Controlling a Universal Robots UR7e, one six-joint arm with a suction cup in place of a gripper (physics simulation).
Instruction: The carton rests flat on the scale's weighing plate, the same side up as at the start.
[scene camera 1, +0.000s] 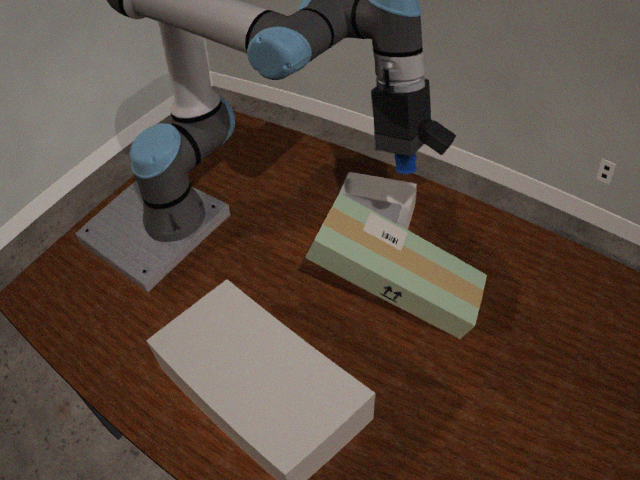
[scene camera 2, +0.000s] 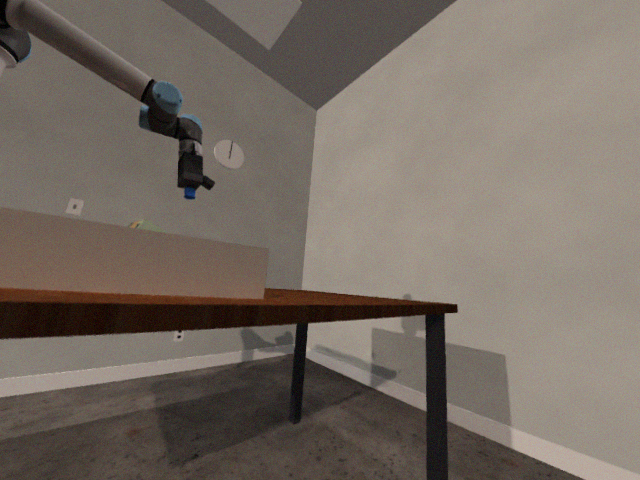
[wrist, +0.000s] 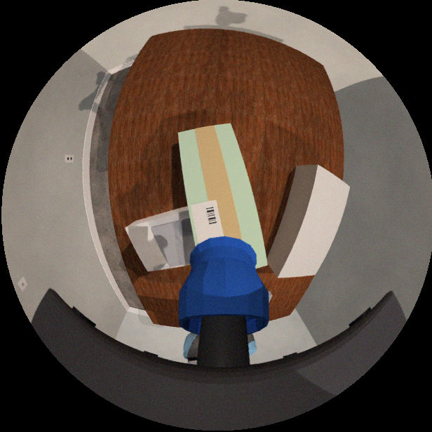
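Where they show: hand, tool point: (scene camera 1: 405, 168) (scene camera 2: 189, 197); arm's base, link origin: (scene camera 1: 174, 218).
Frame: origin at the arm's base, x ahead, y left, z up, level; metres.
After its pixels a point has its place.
Note:
The green carton (scene camera 1: 413, 262) @[x 0.557, y 0.076, z 0.079 m] (scene camera 2: 146, 225) @[x 0.412, y -0.017, z 0.128 m] (wrist: 219, 172) lies askew across the front part of the scale (scene camera 1: 382, 190) @[x 0.387, y 0.280, z 0.028 m] (wrist: 145, 242) and reaches far past it over the table. It looks tilted, its end by the scale higher than its far end. Its taped, labelled face is up, and the side arrows point up. Whether its far end touches the table I cannot tell. Part of the grey weighing plate (wrist: 172, 245) shows beside it; the rest is hidden. My blue suction cup (scene camera 1: 405, 167) (scene camera 2: 189, 195) (wrist: 223, 250) is open and empty, above the scale's back part, apart from the carton.
A large white block (scene camera 1: 263, 377) @[x 0.456, y -0.256, z 0.066 m] (scene camera 2: 134, 260) @[x 0.381, y -0.345, z 0.017 m] (wrist: 315, 225) lies near the table's front edge in scene camera 1. The arm's grey base plate (scene camera 1: 118, 242) @[x -0.073, y -0.130, z -0.001 m] is at the left. Walls stand behind the wooden table (scene camera 1: 542, 361) @[x 0.865, y 0.063, z -0.033 m].

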